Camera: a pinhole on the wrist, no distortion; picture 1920 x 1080 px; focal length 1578.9 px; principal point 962.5 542.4 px. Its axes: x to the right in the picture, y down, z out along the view. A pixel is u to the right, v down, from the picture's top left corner.
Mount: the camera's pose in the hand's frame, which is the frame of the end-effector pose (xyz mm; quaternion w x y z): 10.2 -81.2 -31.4 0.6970 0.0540 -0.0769 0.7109
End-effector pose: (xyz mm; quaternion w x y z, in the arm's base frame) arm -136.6 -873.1 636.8 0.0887 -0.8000 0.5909 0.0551
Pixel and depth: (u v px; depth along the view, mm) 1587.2 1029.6 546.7
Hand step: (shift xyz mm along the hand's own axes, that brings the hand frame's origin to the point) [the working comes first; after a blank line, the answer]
In the camera's frame: 216.3 168.7 546.7

-179.9 27.6 539.7
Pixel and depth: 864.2 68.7 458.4
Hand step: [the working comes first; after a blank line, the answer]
In the camera's frame: -28.5 -137.5 458.4

134.3 -191.6 418.3
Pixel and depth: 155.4 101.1 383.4
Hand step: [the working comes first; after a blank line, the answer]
In the camera's frame: -196.0 -107.2 383.4

110.0 -342.8 312.8
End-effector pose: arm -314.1 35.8 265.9 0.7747 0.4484 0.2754 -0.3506
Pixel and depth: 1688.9 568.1 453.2
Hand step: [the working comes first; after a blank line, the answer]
In the camera's frame: 208.5 7.4 453.2

-15.7 39.9 451.9
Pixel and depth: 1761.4 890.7 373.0
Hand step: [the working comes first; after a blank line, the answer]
In the camera's frame: 188.7 82.3 373.0

-87.6 34.0 366.9
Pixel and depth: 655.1 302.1 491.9
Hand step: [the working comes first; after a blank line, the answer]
In the camera's frame: -95.8 -74.9 491.9

72.2 -264.9 436.7
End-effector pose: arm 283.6 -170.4 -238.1 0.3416 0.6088 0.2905 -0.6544
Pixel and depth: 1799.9 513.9 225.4
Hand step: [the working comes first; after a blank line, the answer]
In the camera's frame: 119.5 -4.1 225.4

4.7 -5.3 212.2
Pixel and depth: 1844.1 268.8 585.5
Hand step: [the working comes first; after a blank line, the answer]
In the camera's frame: 326.9 -101.5 585.5

86.4 133.6 607.4
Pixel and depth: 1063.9 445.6 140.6
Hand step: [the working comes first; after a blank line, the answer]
In the camera's frame: 9.0 -8.6 140.6

14.3 -98.1 108.7
